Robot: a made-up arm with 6 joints. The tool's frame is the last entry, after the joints. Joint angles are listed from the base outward. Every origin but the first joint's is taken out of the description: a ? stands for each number. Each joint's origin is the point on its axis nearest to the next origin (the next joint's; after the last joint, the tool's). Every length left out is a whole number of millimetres.
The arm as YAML. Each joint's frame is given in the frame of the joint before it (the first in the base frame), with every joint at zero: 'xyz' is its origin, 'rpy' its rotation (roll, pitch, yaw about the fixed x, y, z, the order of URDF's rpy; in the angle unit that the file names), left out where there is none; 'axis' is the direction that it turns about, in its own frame. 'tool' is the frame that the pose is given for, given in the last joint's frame.
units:
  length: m
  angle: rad
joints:
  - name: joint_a
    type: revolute
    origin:
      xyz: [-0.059, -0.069, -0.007]
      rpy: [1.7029, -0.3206, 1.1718]
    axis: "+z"
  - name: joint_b
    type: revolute
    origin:
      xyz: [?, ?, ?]
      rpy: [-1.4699, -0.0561, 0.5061]
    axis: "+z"
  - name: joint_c
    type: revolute
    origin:
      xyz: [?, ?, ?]
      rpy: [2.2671, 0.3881, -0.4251]
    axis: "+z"
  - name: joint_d
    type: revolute
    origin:
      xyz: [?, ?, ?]
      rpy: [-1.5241, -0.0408, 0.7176]
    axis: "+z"
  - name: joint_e
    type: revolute
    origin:
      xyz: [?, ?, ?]
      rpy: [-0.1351, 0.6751, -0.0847]
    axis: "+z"
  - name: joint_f
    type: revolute
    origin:
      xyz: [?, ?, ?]
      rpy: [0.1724, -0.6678, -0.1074]
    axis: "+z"
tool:
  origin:
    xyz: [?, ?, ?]
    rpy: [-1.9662, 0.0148, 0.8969]
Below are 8 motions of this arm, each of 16 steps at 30 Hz.
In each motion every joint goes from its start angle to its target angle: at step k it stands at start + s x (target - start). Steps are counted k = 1, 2, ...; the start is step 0. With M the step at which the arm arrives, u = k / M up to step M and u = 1 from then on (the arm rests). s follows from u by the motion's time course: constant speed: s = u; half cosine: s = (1 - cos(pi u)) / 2; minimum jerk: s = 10 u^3 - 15 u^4 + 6 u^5.
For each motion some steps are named. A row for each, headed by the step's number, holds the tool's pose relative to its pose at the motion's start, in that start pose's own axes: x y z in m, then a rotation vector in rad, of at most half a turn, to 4 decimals.
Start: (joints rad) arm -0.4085 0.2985 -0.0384 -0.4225 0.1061 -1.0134
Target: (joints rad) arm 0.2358 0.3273 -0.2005 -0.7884 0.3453 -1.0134
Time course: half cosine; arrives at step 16
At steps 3, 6, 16:
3: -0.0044 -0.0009 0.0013 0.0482 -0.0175 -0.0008
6: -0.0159 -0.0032 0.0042 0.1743 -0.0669 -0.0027
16: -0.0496 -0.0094 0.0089 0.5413 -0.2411 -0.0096

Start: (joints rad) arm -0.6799 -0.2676 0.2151 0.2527 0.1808 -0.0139
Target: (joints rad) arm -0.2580 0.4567 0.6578 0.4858 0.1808 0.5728
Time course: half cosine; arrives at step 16
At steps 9, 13, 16:
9: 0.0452 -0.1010 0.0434 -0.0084 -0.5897 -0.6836
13: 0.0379 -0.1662 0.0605 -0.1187 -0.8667 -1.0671
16: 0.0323 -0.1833 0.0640 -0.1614 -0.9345 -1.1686

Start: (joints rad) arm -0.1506 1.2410 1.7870 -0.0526 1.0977 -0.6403
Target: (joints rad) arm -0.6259 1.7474 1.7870 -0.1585 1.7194 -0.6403
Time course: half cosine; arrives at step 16
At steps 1, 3, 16:
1: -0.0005 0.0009 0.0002 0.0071 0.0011 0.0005
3: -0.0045 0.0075 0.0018 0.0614 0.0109 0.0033
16: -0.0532 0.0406 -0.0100 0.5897 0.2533 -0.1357

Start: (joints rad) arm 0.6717 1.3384 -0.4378 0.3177 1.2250 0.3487
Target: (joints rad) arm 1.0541 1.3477 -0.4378 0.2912 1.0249 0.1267
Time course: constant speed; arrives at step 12
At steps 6, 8, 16:
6: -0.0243 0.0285 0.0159 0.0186 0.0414 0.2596
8: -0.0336 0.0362 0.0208 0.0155 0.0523 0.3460
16: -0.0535 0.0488 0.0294 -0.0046 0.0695 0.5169

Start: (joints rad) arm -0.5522 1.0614 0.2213 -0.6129 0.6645 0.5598
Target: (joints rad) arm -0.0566 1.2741 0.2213 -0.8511 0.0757 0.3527
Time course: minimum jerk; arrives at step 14
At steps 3, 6, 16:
3: -0.0036 -0.0028 0.0020 -0.0106 0.0167 0.0224
6: -0.0216 -0.0150 0.0102 -0.0595 0.0898 0.1179
16: -0.0706 -0.0422 0.0245 -0.1876 0.2514 0.3139

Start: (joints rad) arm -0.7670 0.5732 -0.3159 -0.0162 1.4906 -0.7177
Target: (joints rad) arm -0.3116 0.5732 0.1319 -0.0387 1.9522 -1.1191
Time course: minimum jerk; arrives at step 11
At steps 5, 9, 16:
5: -0.0070 -0.0196 0.0784 -0.0659 -0.2731 -0.0431
9: -0.0670 -0.0273 0.1738 -0.1664 -0.6385 -0.0637
16: -0.0742 -0.0270 0.1804 -0.1763 -0.6690 -0.0639

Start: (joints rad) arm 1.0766 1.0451 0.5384 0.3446 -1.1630 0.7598
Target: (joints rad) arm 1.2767 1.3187 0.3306 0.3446 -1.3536 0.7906
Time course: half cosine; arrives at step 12
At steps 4, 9, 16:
4: 0.0060 -0.0023 0.0092 0.0210 -0.0581 -0.0326
9: 0.0186 -0.0116 0.0305 0.0398 -0.2184 -0.1002
16: 0.0212 -0.0145 0.0354 0.0371 -0.2606 -0.1140

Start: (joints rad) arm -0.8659 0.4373 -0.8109 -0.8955 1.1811 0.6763
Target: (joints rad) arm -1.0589 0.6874 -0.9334 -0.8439 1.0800 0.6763
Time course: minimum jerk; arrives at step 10
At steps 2, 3, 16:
2: -0.0023 0.0018 0.0020 0.0200 0.0094 0.0163
3: -0.0066 0.0047 0.0058 0.0563 0.0266 0.0457
16: -0.0375 0.0160 0.0419 0.3534 0.1643 0.2678

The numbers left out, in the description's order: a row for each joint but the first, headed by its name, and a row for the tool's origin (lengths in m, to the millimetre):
joint_b: -0.092 0.111 0.0
joint_c: 0.001 0.045 0.0
joint_d: 0.032 0.018 0.0
joint_e: 0.016 -0.041 0.0
joint_f: 0.165 -0.03 0.0
tool: 0.019 0.032 0.0

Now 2 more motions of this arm.
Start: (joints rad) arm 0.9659 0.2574 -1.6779 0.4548 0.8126 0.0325
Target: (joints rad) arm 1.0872 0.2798 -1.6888 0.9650 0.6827 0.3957
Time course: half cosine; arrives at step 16
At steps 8, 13, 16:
8: 0.0038 0.0131 0.0328 0.0858 -0.4041 -0.0201
13: -0.0001 0.0220 0.0604 0.1761 -0.7345 -0.0481
16: -0.0016 0.0235 0.0658 0.1967 -0.8008 -0.0551

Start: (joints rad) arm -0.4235 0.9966 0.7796 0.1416 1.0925 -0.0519
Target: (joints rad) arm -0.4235 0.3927 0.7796 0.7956 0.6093 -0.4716
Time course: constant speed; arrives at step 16
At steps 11, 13, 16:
11: -0.0507 0.0193 -0.0438 -0.2929 0.1015 0.5902
13: -0.0602 0.0184 -0.0531 -0.3628 0.1216 0.6900
16: -0.0740 0.0145 -0.0673 -0.4761 0.1506 0.8336

